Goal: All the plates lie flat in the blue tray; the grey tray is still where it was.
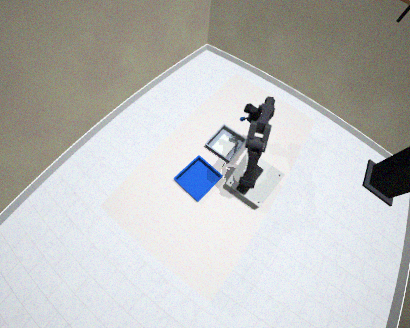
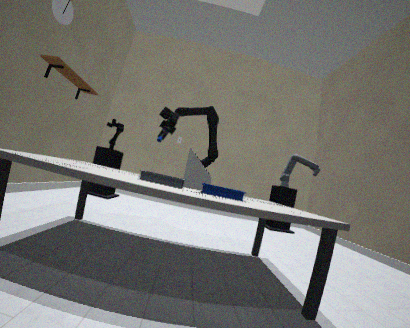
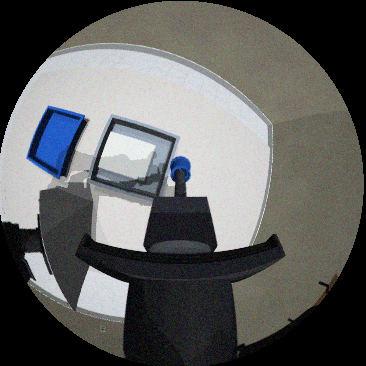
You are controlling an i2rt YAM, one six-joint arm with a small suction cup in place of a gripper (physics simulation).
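Seen in the pictures: hand, its tool point: (image 1: 241,119) (image 2: 159,140) (image 3: 180,165); arm's base, origin of its link: (image 1: 249,179) (image 2: 201,165) (image 3: 42,239).
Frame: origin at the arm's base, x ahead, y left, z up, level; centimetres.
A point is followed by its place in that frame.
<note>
The grey tray (image 1: 214,135) @[y -20.3, x 39.1, z -13.3 cm] (image 2: 162,179) @[y -20.6, x 39.1, z -14.8 cm] (image 3: 145,127) @[y -22.1, x 38.8, z -13.1 cm] lies on the table. A pale, squarish plate (image 1: 218,142) @[y -17.9, x 33.5, z -14.8 cm] (image 3: 125,145) @[y -17.8, x 31.6, z -14.8 cm] lies in it, partly under the arm's shadow. Whether it is one plate or a stack, I cannot tell. The blue tray (image 1: 196,184) @[y 17.7, x 26.5, z -17.2 cm] (image 2: 223,191) @[y 13.1, x 38.2, z -14.4 cm] (image 3: 57,140) @[y 12.6, x 27.8, z -17.2 cm] lies beside the grey tray, nearer the arm's base; a shadow falls on its floor and no plate shows in it. My suction cup (image 1: 243,119) @[y -29.9, x 26.6, z 7.5 cm] (image 2: 160,138) (image 3: 180,167) @[y -29.9, x 26.6, z 7.5 cm], blue-tipped, hangs high above the table, beyond the grey tray's far side from the blue tray. It is open, with nothing on it.
The arm stands on a pale grey base plate (image 1: 268,185) @[y -2.7, x -11.4, z 2.5 cm] with an upright grey panel (image 2: 196,171) @[y -2.9, x 10.7, z -5.7 cm] (image 3: 66,215) @[y -10.0, x 10.9, z -0.3 cm] near both trays. Two black pedestals (image 2: 107,158) (image 2: 283,199) carrying other arms stand behind the table. A wooden shelf (image 2: 70,75) hangs on the wall.
</note>
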